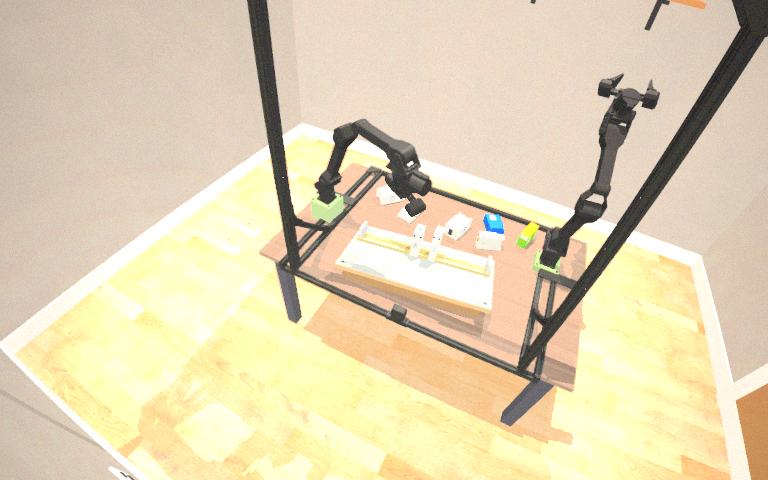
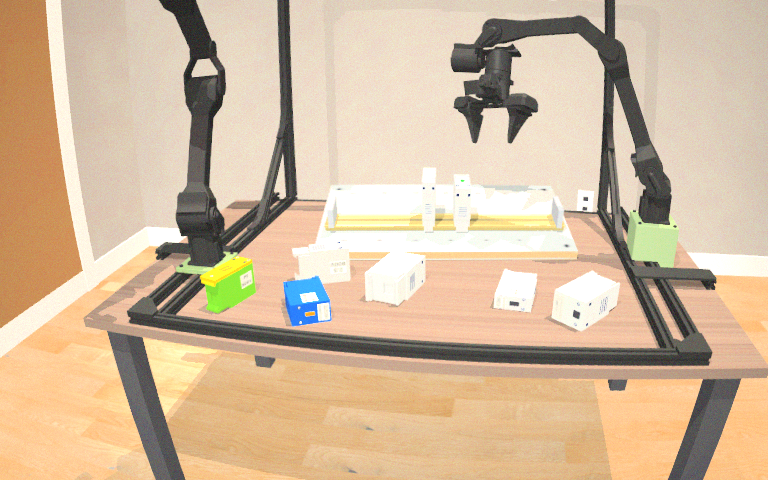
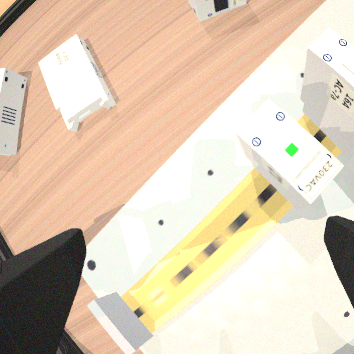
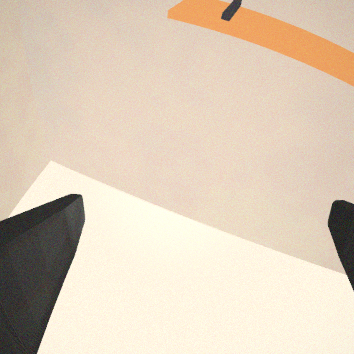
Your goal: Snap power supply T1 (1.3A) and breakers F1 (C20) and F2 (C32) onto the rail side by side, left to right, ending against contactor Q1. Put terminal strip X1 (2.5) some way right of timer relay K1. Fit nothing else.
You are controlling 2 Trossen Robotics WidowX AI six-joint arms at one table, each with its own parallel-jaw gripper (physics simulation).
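Pixels of known places: left gripper, between the fingertips: (image 1: 407, 206) (image 2: 491, 143) (image 3: 207, 236); right gripper, between the fingertips: (image 1: 637, 77) (image 4: 212, 211); left arm's base, origin of its link: (image 1: 326, 198) (image 2: 654, 219); right arm's base, origin of its link: (image 1: 547, 261) (image 2: 206, 260).
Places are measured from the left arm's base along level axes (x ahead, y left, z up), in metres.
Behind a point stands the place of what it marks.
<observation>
Contactor Q1 (image 1: 435, 243) @[x 0.508, y -0.015, z 0.035 m] (image 2: 428, 203) @[x 0.496, y 0.047, z 0.008 m], marked 16A AC-7a, and timer relay K1 (image 1: 417, 240) @[x 0.443, y -0.031, z 0.026 m] (image 2: 462, 206) @[x 0.427, y 0.031, z 0.002 m] (image 3: 295, 155) @[x 0.432, y 0.001, z 0.051 m], with a green square, stand apart on the rail (image 2: 509, 225) @[x 0.328, y -0.015, z -0.047 m] (image 3: 226, 235) @[x 0.357, y -0.033, z -0.043 m]. Three white modules (image 2: 395, 277) @[x 0.501, y 0.299, z -0.047 m] (image 2: 515, 289) @[x 0.295, y 0.252, z -0.072 m] (image 2: 586, 300) @[x 0.171, y 0.328, z -0.045 m] lie loose; they look like T1, F1 and F2, but I cannot tell which is which. A pale module (image 1: 489, 240) @[x 0.664, y 0.211, z -0.044 m] (image 2: 323, 264) @[x 0.653, y 0.249, z -0.059 m] beside them is probably X1. My left gripper (image 2: 492, 141) @[x 0.371, y -0.002, z 0.134 m] (image 3: 207, 236) @[x 0.371, y -0.002, z 0.134 m] is open and empty, high above the rail near K1. My right gripper (image 1: 636, 79) @[x 0.915, y 0.522, z 0.620 m] (image 4: 212, 211) @[x 0.915, y 0.522, z 0.620 m] is open and empty, raised far above the table.
A blue module (image 1: 492, 223) @[x 0.639, y 0.341, z -0.060 m] (image 2: 306, 301) @[x 0.626, y 0.396, z -0.060 m] and a green module with a yellow top (image 1: 527, 234) @[x 0.793, y 0.328, z -0.031 m] (image 2: 231, 285) @[x 0.780, y 0.383, z -0.057 m] lie on the table. End stops (image 2: 331, 215) @[x 0.697, y 0.087, z -0.019 m] (image 2: 557, 212) @[x 0.222, y -0.031, z -0.014 m] (image 3: 120, 320) @[x 0.227, y -0.053, z -0.013 m] stand at the rail ends. Black frame bars (image 2: 396, 346) @[x 0.455, y 0.466, z -0.079 m] border the table.
</observation>
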